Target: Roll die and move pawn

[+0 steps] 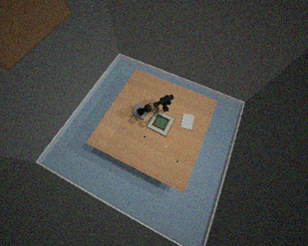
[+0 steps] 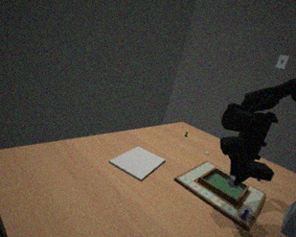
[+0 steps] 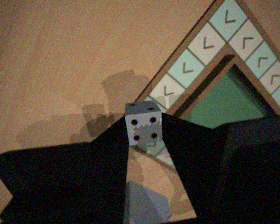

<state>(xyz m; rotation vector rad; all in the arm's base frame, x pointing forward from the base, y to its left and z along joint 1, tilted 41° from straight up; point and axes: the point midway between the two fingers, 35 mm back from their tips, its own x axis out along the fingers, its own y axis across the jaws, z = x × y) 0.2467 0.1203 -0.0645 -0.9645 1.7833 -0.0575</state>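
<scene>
My gripper tip is now 70 mm past the purple pawn, 30 mm to the left of it and 100 mm above it. From my gripper tip the other things lie so: green dice tray: 30 mm ahead, 160 mm to the right, 120 mm below; white die: right at my gripper tip; white sheet: 350 mm ahead, 20 mm to the right, 120 mm below.
</scene>
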